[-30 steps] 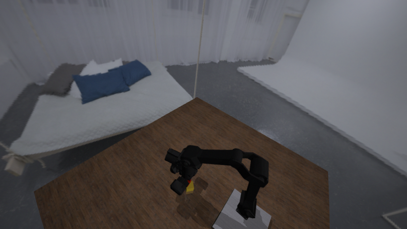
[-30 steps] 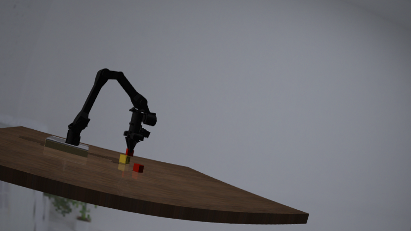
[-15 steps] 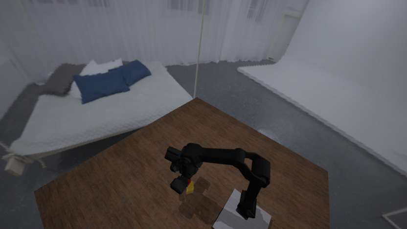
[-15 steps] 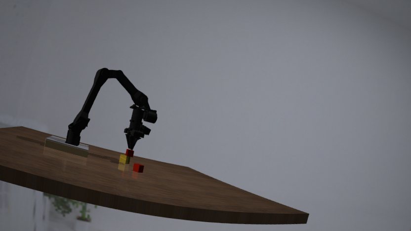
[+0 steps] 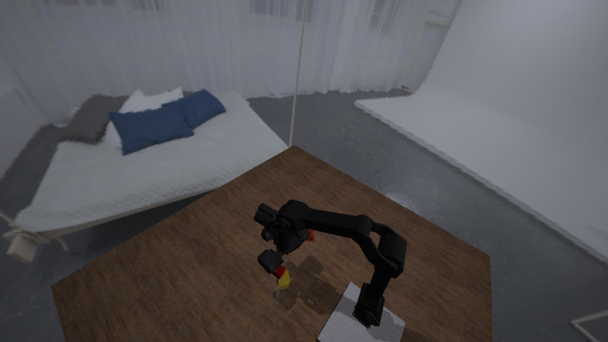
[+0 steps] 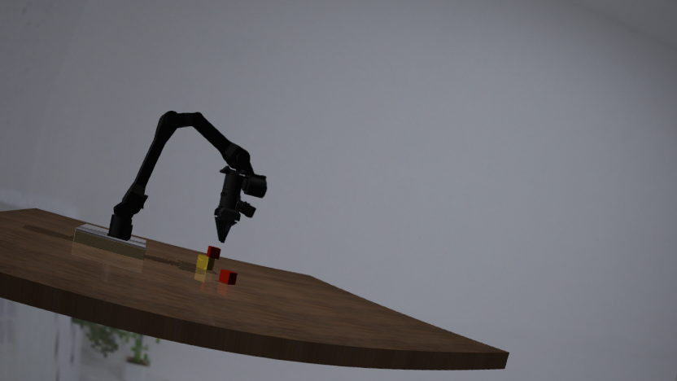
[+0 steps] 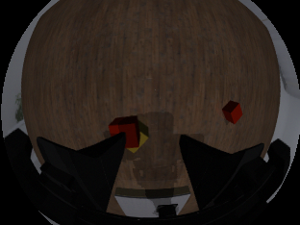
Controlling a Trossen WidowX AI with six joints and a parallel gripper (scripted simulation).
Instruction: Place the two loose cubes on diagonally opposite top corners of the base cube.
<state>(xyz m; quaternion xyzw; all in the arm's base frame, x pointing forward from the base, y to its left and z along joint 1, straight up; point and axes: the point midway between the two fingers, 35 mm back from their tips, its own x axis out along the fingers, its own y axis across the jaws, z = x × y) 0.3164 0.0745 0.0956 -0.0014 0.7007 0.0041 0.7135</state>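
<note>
The yellow cube is 80 mm below my gripper tip, 30 mm to the left of it and 30 mm behind it.
</note>
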